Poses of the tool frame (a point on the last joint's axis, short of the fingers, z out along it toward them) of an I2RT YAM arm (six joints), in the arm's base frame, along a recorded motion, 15 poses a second.
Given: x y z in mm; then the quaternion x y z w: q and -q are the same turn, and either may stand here.
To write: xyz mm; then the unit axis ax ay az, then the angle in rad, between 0 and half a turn. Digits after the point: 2 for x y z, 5 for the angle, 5 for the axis.
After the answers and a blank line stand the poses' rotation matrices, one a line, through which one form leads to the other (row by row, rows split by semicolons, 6 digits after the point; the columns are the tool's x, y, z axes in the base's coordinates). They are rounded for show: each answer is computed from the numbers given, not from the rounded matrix.
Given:
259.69, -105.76, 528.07, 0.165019, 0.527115, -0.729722, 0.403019
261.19, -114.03, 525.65, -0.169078, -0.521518, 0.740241, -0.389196
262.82, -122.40, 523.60, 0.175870, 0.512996, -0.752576, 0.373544
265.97, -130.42, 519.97, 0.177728, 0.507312, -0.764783, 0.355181
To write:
259.69, -105.76, 528.07, 0.18031, 0.57596, -0.79734, 2.31197
261.19, -114.03, 525.65, 0.18355, 0.56616, -0.80360, 2.34207
262.82, -122.40, 523.60, 0.18959, 0.55303, -0.81130, 2.37594
265.97, -130.42, 519.97, 0.19012, 0.54270, -0.81813, 2.41538

-0.620689 0.762152 0.184039; -0.414216 -0.119451 -0.902306; -0.665711 -0.636283 0.389837
-0.639878 0.752553 0.155629; -0.399844 -0.153090 -0.903708; -0.656263 -0.640490 0.398862
-0.659070 0.742681 0.118542; -0.381799 -0.194601 -0.903527; -0.647964 -0.640746 0.411810
-0.684518 0.723600 0.088529; -0.362946 -0.232961 -0.902219; -0.632222 -0.649716 0.422094

